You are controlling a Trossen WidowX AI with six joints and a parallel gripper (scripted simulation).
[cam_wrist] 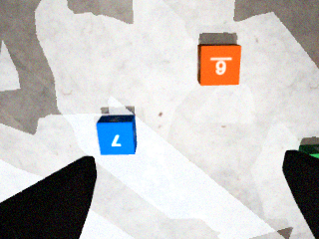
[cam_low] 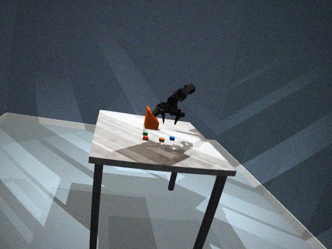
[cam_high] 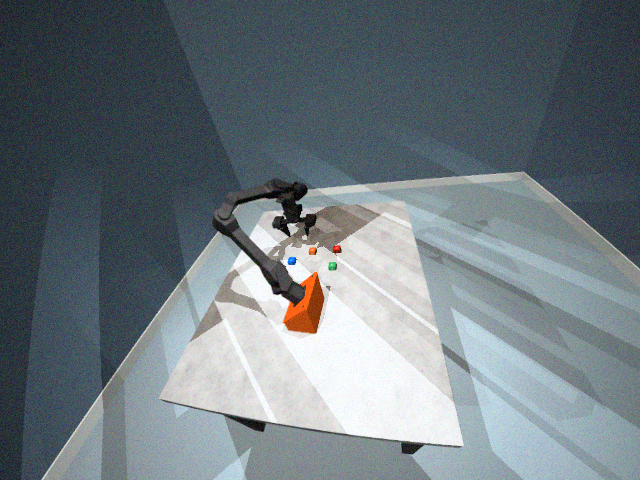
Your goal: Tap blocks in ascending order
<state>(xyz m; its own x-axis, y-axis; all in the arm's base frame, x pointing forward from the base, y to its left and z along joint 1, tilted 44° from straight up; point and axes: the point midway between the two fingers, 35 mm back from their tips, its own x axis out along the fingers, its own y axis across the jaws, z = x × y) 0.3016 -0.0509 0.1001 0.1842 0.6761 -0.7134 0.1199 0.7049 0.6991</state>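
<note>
The red block is 10 mm ahead of my gripper tip, 160 mm to the right of it and 120 mm below it. From my gripper tip the other things lie so: orange block 20 mm ahead, 40 mm to the right, 120 mm below; green block 100 mm behind, 130 mm to the right, 120 mm below; blue block 30 mm behind, 60 mm to the left, 120 mm below.
</note>
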